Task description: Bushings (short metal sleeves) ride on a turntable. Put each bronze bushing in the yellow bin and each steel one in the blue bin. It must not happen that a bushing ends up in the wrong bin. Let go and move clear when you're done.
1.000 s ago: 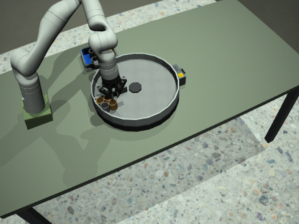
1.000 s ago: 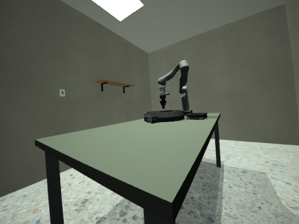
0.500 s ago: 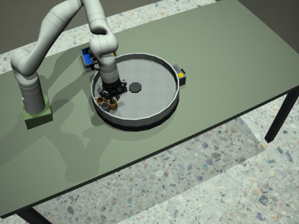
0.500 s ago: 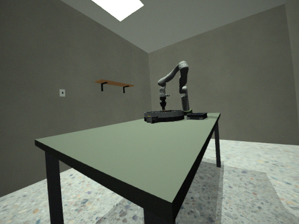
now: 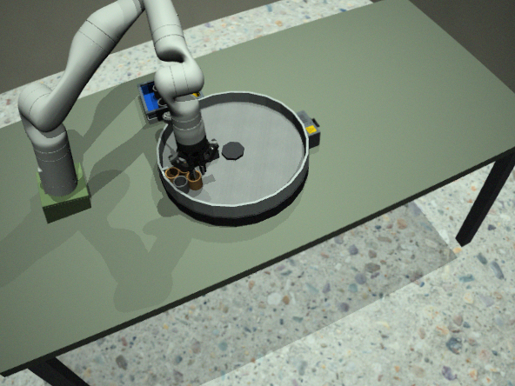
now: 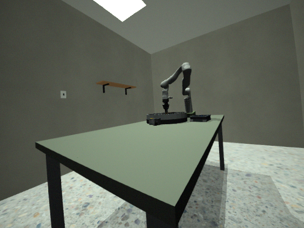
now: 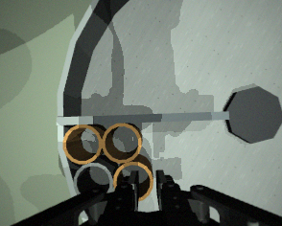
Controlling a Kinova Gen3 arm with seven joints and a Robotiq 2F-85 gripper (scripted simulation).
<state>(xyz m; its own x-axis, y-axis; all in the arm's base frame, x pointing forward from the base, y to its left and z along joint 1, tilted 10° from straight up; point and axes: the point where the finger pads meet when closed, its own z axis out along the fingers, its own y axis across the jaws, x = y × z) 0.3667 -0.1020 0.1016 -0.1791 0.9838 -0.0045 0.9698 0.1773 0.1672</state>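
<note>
My hand is 110 mm short of the turntable, 80 mm to the right of it and 60 mm above it.
</note>
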